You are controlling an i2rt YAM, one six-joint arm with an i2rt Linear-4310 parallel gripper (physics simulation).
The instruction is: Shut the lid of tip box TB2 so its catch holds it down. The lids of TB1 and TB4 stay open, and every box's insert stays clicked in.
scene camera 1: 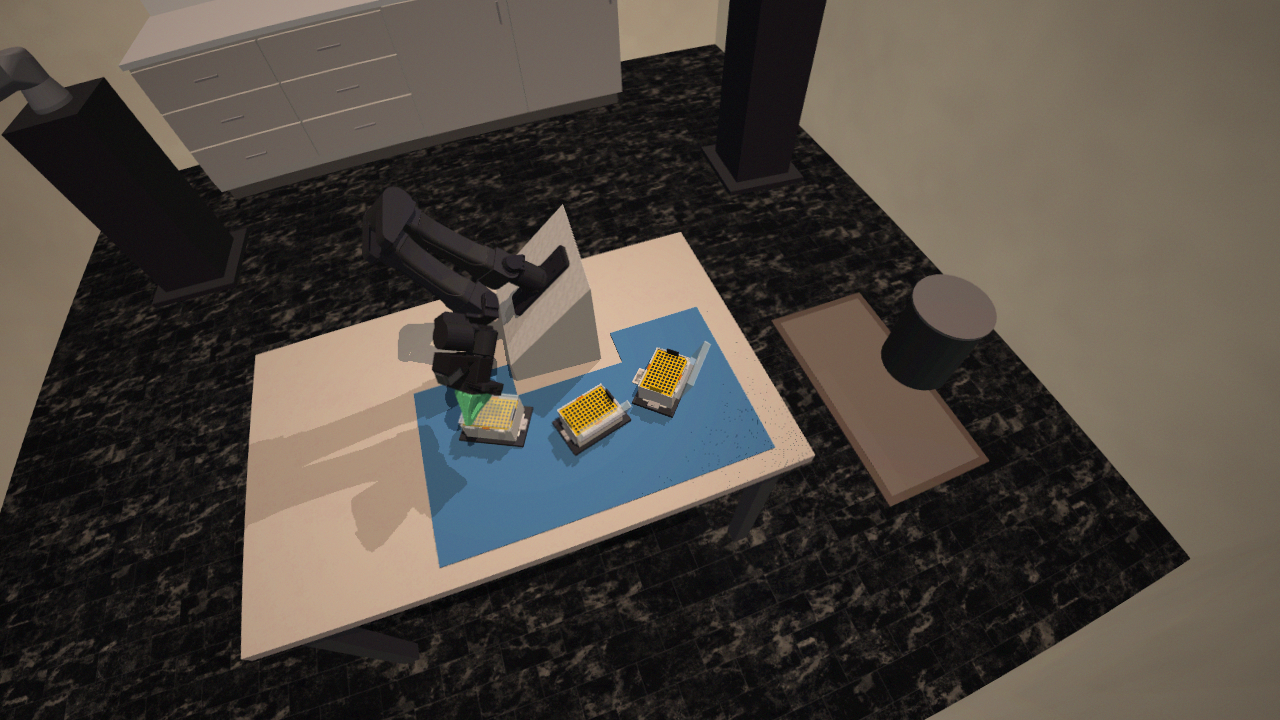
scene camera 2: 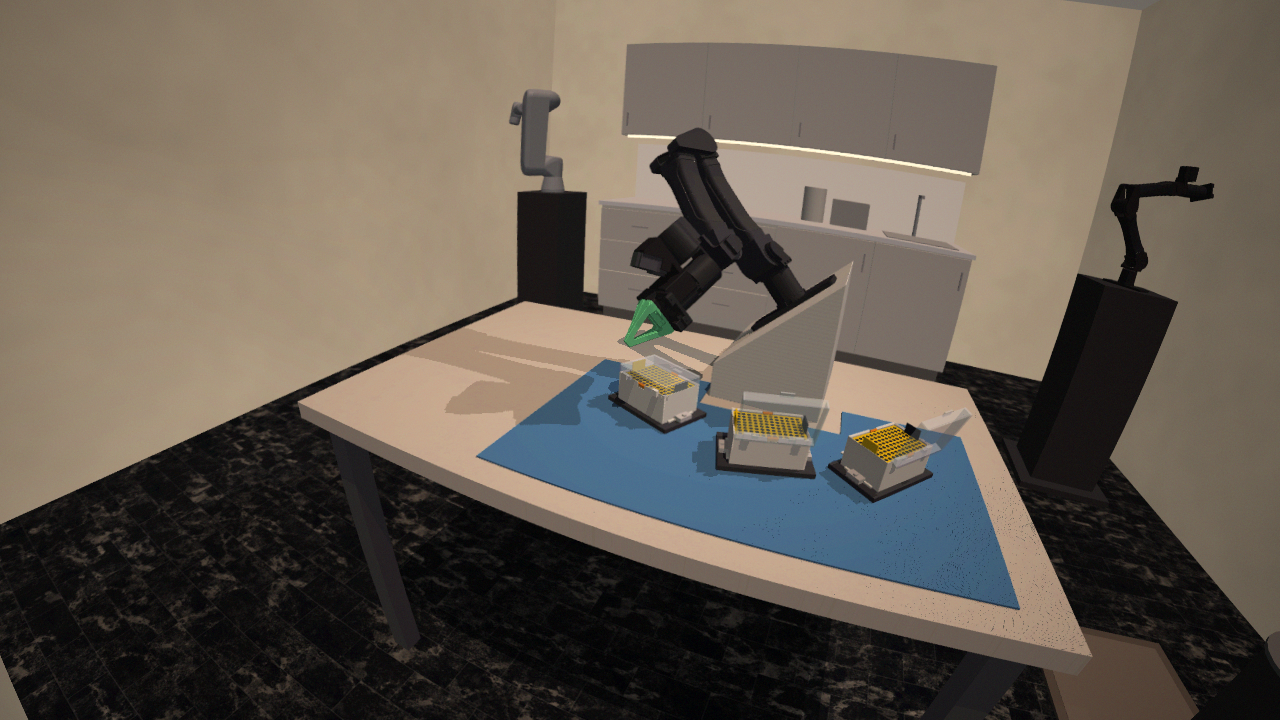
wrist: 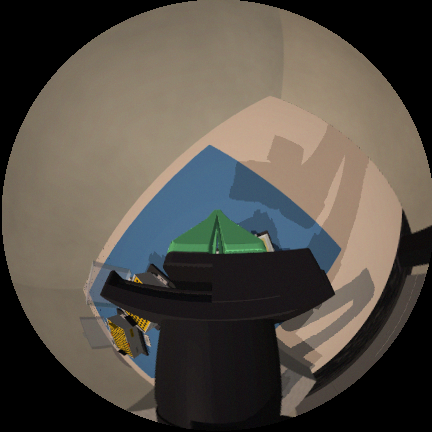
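Where they show: gripper, fingertip midpoint: (scene camera 1: 468, 425) (scene camera 2: 626, 344) (wrist: 216, 214); arm's base at its link origin: (scene camera 1: 541, 282) (scene camera 2: 795, 304).
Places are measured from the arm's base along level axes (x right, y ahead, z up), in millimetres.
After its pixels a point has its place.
Note:
The left tip box (scene camera 1: 494, 424) {x 179, y 293, z -100 mm} (scene camera 2: 657, 402) {x 163, y 305, z -134 mm}, which I take for TB2, stands on a dark base. Its clear lid (scene camera 2: 660, 368) {x 188, y 243, z -100 mm} lies low over the yellow insert; whether it is fully down or caught I cannot tell. My gripper (scene camera 1: 471, 423) {x 222, y 315, z -38 mm} (scene camera 2: 629, 343) {x 222, y 315, z -38 mm} (wrist: 216, 214) {x 222, y 315, z -38 mm} is shut with green fingers and holds nothing. In scene camera 2 its tips are just above the lid's far left edge; contact is unclear. The middle box (scene camera 1: 590, 417) (scene camera 2: 769, 443) {x -45, y 370, z -116 mm} and right box (scene camera 1: 663, 376) {x -222, y 274, z -119 mm} (scene camera 2: 884, 459) {x -218, y 322, z -120 mm} have open lids and seated-looking yellow inserts. I cannot read labels.
A pale wedge-shaped stand (scene camera 1: 550, 313) {x -3, y 106, z 2 mm} (scene camera 2: 787, 349) {x -17, y 139, z -50 mm} carries the arm behind the boxes. The boxes stand on a blue mat (scene camera 1: 537, 510) {x 133, y 484, z -177 mm} (scene camera 2: 626, 474) {x 137, y 463, z -177 mm} on the table (scene camera 1: 313, 582) {x 627, y 507, z -180 mm} (scene camera 2: 429, 385) {x 611, y 415, z -180 mm}. The right box's open lid (scene camera 1: 699, 363) {x -290, y 317, z -34 mm} (scene camera 2: 945, 425) {x -285, y 333, z -38 mm} sticks out to its right.

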